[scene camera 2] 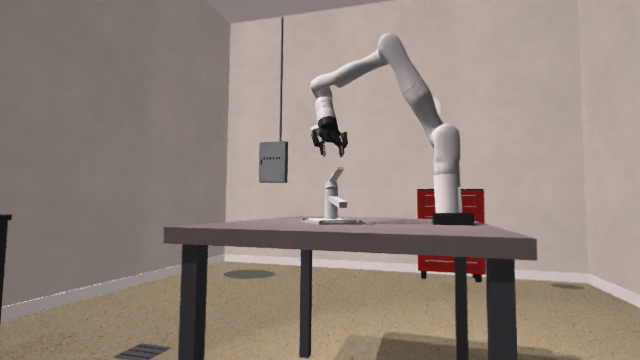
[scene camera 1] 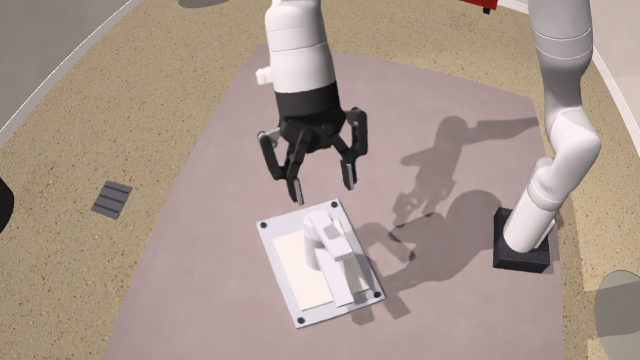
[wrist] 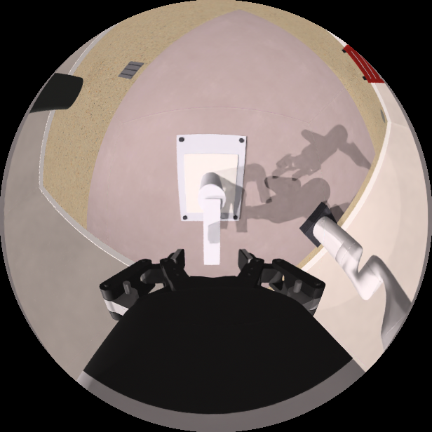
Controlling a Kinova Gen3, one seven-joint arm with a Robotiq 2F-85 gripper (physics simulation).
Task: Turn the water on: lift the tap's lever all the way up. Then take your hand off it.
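Frame: origin at the arm's base, x right, y ahead, z up, level; millimetres.
Where they show: gripper, fingertip midpoint: [scene camera 2: 333, 155] [scene camera 1: 324, 195]; arm's base at its link origin: [scene camera 2: 448, 213] [scene camera 1: 520, 234].
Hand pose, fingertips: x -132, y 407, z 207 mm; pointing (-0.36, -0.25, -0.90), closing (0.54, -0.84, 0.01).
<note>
Each offset is from my fingertips to the top centre of the thing. "spot": to the spot under its first point.
A white tap @(spot: dy +16, dx -1, dz -171 mm) [scene camera 1: 313, 254] [scene camera 2: 330, 205] stands upright on a light base plate @(spot: dy +74, dx +101, dz -239 mm) [scene camera 1: 295, 220] [wrist: 210, 144]. Its spout @(dy -25, dx -36, dz -147 mm) [scene camera 1: 336, 285] [scene camera 2: 341, 202] sticks out low from the body. Its lever @(dy -12, dx -15, dz -49 mm) [scene camera 1: 336, 241] [scene camera 2: 337, 175] slants steeply upward from the top of the tap. In the wrist view the lever [wrist: 211, 247] points toward the gripper and covers the spout. My gripper [scene camera 1: 325, 195] [scene camera 2: 332, 155] [wrist: 211, 257] is partly open and empty. In scene camera 2 it hangs above the lever, with a visible gap and no contact.
The tap's plate lies on the grey-brown table [scene camera 1: 200, 280] [scene camera 2: 350, 241] [wrist: 150, 95]. The arm's black base [scene camera 1: 521, 260] [scene camera 2: 453, 218] stands on the table to the right. A red cabinet [scene camera 2: 472, 200] stands behind the table, and a grey box [scene camera 2: 273, 162] hangs on the back wall.
</note>
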